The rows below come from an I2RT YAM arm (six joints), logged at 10 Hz.
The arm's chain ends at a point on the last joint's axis. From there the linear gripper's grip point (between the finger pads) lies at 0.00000 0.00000 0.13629 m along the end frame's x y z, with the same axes.
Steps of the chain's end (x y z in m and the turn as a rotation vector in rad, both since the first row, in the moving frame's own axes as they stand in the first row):
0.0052 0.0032 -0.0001 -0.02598 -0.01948 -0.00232
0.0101 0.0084 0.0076 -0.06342 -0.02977 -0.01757
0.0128 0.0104 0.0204 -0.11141 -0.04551 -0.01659
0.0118 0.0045 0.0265 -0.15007 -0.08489 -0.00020
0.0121 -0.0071 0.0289 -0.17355 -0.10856 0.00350
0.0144 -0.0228 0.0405 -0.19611 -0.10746 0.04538
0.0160 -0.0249 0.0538 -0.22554 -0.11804 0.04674
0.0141 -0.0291 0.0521 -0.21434 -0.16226 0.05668
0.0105 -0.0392 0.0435 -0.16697 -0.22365 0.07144
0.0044 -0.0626 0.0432 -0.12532 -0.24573 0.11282
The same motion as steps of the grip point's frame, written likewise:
0.0025 0.0067 -0.0002 -0.02598 -0.01948 -0.00232
0.0061 0.0171 0.0073 -0.06342 -0.02977 -0.01757
0.0067 0.0256 0.0194 -0.11141 -0.04551 -0.01659
0.0003 0.0249 0.0245 -0.15007 -0.08489 -0.00020
-0.0026 0.0164 0.0261 -0.17355 -0.10856 0.00350
-0.0007 0.0034 0.0371 -0.19611 -0.10746 0.04538
-0.0006 0.0051 0.0494 -0.22554 -0.11804 0.04674
-0.0086 -0.0009 0.0472 -0.21434 -0.16226 0.05668
-0.0204 -0.0178 0.0382 -0.16697 -0.22365 0.07144
-0.0296 -0.0476 0.0381 -0.12532 -0.24573 0.11282

